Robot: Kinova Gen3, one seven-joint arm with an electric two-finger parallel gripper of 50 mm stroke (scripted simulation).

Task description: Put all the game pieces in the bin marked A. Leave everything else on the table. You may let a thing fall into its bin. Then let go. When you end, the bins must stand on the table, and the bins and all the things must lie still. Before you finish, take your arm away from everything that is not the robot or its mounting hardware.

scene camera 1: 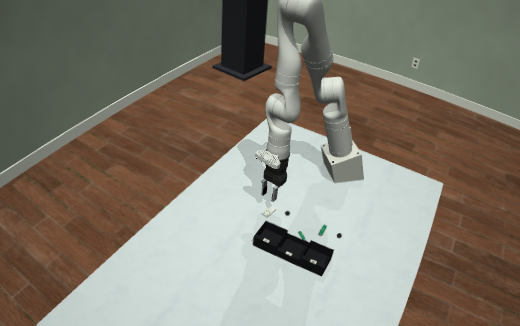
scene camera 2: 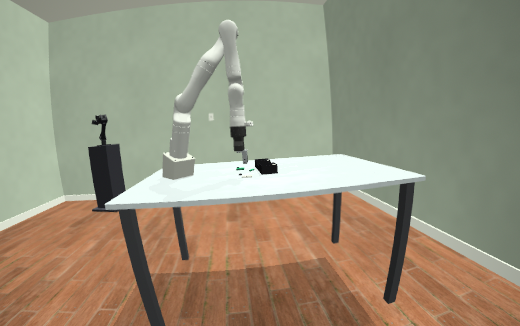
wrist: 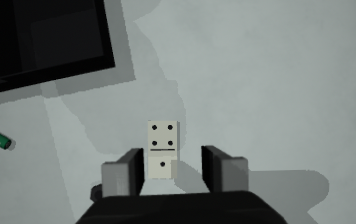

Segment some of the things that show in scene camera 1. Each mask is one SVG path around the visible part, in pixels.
A three joined black bins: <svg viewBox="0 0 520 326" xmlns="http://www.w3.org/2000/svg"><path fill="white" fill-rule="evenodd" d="M254 235L253 246L319 276L324 274L332 259L333 249L314 241L307 242L288 233L288 230L268 221L265 221Z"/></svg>
